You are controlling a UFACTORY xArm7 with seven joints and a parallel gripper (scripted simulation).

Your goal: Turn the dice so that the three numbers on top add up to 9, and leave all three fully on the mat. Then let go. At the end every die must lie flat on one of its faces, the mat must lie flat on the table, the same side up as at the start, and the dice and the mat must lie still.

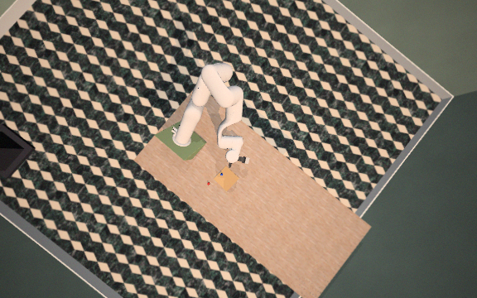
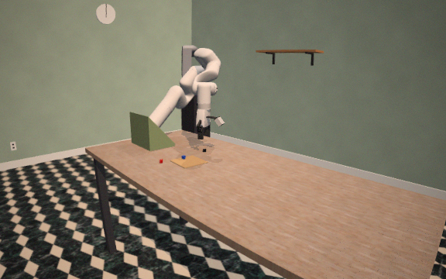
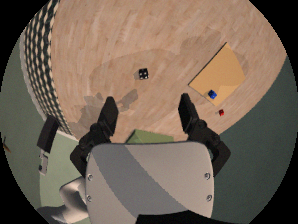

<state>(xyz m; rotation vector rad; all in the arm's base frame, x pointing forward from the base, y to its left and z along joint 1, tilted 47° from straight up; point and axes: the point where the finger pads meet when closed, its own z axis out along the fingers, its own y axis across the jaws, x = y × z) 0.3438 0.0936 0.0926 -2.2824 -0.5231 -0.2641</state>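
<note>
The black die is 90 mm below my hand and 10 mm to the left of it. The rest, counted from my hand: blue die 160 mm to the right, 80 mm below, 30 mm ahead; then tan mat 170 mm to the right, 90 mm below, 80 mm ahead; then red die 280 mm to the right, 90 mm below, 10 mm behind.
</note>
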